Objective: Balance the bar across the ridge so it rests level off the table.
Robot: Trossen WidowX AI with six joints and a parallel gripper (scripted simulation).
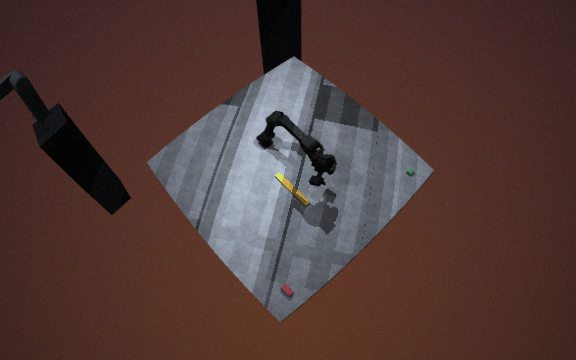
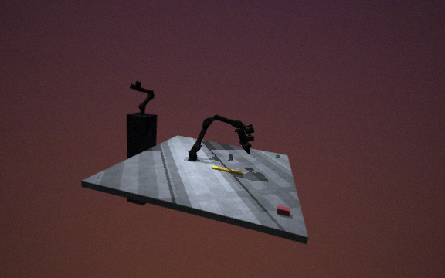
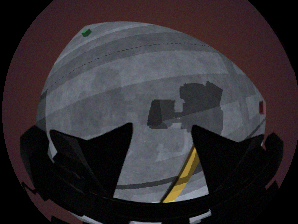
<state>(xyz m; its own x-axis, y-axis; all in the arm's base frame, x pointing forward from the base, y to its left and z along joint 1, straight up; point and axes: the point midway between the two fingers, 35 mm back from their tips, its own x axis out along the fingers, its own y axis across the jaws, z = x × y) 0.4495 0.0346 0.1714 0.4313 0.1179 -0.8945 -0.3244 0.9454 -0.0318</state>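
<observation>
Right now the yellow bar is 130 mm to the right of my gripper tip, 130 mm below it and 130 mm behind it. From my gripper tip the other things lie so: small red block: 540 mm to the right, 280 mm ahead, 120 mm below; then small green cube: 460 mm to the left, 280 mm ahead, 120 mm below.
</observation>
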